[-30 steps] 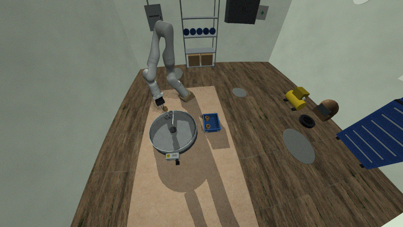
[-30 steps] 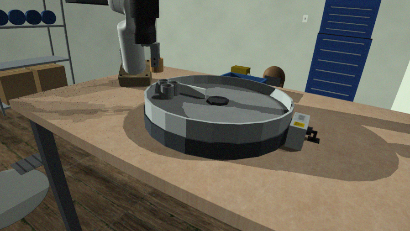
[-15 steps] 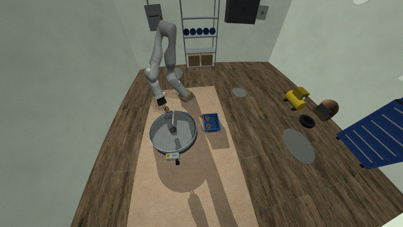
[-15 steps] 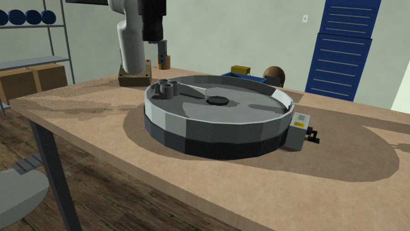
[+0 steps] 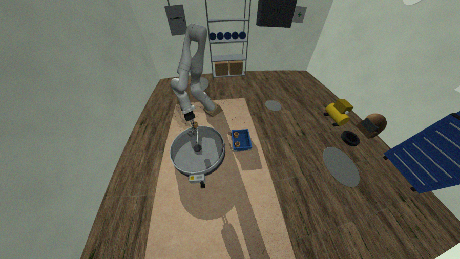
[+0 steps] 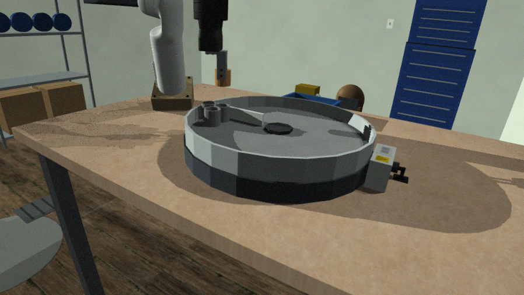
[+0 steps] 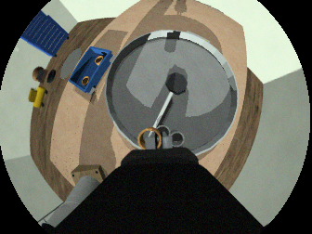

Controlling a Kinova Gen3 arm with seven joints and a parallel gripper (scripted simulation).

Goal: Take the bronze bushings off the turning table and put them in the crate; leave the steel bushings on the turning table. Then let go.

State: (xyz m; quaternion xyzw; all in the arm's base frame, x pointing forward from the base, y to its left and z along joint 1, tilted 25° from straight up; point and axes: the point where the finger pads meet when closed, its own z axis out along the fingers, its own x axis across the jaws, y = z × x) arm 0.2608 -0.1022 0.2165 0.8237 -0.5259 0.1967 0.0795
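Now: the blue crate 36 cm to the left of my hand, 15 cm below it and 14 cm ahead of it. The rest, counted from my hand: grey turning table 15 cm ahead, 12 cm below.
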